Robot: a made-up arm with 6 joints.
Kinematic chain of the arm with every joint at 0, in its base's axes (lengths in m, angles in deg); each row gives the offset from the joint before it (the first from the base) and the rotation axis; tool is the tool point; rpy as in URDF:
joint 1: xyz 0 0 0.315 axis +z
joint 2: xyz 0 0 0 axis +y
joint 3: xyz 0.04 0 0.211 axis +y
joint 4: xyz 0.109 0 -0.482 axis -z
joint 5: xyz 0 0 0 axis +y
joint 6: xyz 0.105 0 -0.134 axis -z
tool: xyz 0 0 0 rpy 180 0 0
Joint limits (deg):
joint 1: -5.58..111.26
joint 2: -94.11..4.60
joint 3: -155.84..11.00
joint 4: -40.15..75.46
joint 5: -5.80..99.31
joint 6: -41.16..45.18
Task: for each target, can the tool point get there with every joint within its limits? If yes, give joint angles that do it. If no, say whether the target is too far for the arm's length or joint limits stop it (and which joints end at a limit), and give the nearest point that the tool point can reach.
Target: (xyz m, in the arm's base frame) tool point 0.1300 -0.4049 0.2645
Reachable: no: joint limits stop it (at a limit: joint 1, joint 4, joint 5) | nearest point 0.3236 -0.1283 0.2149 | short by 0.341 m
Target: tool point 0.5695 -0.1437 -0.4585
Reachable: no: too far | nearest point 0.3650 -0.0597 -0.0624 | short by 0.454 m
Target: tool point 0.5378 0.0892 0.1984
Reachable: yes | joints 10.17 -10.33 -45.07 -5.57 63.62 6.98
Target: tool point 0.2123 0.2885 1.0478
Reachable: yes | joints 61.08 -22.49 -108.77 65.93 20.74 35.55
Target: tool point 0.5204 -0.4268 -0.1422
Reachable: no: joint limits stop it (at a limit: joint 1, joint 2, joint 4, joint 5) | nearest point 0.4180 -0.1556 0.0274 | short by 0.336 m
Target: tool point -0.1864 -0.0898 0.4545
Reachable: no: joint limits stop it (at a limit: joint 1, joint 2, joint 5) | nearest point -0.2278 0.2076 0.6244 | short by 0.345 m
